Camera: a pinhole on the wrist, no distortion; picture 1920 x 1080 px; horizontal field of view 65.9 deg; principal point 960.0 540.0 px. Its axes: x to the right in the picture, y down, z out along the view. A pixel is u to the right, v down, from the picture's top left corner.
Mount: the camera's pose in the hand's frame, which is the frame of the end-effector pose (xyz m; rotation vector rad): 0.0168 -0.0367 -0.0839 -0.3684 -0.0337 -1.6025
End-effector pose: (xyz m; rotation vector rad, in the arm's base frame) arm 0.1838 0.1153 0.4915 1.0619 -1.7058 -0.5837
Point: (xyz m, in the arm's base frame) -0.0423 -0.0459 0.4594
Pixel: 1237 817
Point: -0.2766 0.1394 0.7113
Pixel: 173 558
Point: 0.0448 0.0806 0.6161
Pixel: 131 824
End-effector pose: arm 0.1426 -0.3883 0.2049 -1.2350 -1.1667 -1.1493
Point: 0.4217 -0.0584 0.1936
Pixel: 310 177
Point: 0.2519 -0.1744 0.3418
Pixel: 694 779
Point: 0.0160 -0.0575 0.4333
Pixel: 1679 981
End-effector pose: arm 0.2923 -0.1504 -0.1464 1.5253 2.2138 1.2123
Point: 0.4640 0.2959 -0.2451
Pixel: 891 937
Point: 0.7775 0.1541 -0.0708
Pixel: 83 314
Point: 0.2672 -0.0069 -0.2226
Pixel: 1423 951
